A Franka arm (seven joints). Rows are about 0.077 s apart.
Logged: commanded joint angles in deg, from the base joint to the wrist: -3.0, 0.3, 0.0, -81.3, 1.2, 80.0, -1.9; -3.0, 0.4, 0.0, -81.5, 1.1, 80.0, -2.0; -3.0, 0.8, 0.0, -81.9, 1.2, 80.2, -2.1; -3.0, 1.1, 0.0, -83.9, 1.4, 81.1, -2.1; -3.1, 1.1, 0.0, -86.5, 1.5, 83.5, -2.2; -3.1, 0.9, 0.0, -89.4, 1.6, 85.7, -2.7
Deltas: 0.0, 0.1, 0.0, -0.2, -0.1, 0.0, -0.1; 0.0, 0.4, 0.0, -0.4, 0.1, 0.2, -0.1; 0.0, 0.3, 0.0, -2.0, 0.2, 0.9, 0.0; -0.1, 0.0, 0.0, -2.6, 0.1, 2.4, -0.1; 0.0, -0.2, 0.0, -2.9, 0.1, 2.2, -0.5
